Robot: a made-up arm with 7 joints.
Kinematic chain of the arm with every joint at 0, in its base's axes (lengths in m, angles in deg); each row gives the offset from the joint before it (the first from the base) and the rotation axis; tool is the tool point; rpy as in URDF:
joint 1: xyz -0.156 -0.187 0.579 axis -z
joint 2: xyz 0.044 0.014 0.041 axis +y
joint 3: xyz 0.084 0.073 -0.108 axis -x
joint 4: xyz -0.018 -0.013 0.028 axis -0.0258 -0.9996 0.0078
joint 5: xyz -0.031 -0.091 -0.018 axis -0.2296 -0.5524 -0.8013
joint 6: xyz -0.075 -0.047 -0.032 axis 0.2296 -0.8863 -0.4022
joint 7: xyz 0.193 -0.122 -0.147 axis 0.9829 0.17 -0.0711
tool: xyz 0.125 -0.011 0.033 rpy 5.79 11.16 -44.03
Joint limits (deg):
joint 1: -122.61..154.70
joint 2: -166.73..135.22
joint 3: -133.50..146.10
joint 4: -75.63..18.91
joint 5: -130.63..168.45
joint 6: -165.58..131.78
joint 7: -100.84..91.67
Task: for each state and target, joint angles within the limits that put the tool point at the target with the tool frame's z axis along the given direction. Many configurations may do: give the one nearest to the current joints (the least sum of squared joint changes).
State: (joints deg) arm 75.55 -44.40 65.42 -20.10 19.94 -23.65 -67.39
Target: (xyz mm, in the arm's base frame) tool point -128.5 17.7 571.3 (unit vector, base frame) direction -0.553 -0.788 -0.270
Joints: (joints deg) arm 116.15 -54.02 101.36 -58.50 28.06 -56.56 -74.20
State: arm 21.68 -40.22 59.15 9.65 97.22 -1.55 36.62
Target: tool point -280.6 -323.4 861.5 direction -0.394 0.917 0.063
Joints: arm 21.18 -22.31 54.03 -4.84 83.94 -11.15 18.28
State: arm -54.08 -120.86 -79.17 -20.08 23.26 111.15 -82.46
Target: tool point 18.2 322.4 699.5 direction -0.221 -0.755 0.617
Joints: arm -84.34 -82.79 -84.55 -49.69 25.30 80.30 -100.84
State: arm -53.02 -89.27 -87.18 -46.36 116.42 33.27 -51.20
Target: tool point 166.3 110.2 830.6 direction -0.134 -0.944 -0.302
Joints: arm -70.79 -121.28 -90.41 -60.06 101.44 30.37 -28.51
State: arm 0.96 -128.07 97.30 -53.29 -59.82 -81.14 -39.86
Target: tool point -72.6 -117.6 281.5 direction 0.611 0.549 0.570
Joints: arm 1.12 -115.74 102.36 -45.49 -63.72 -80.48 -59.79
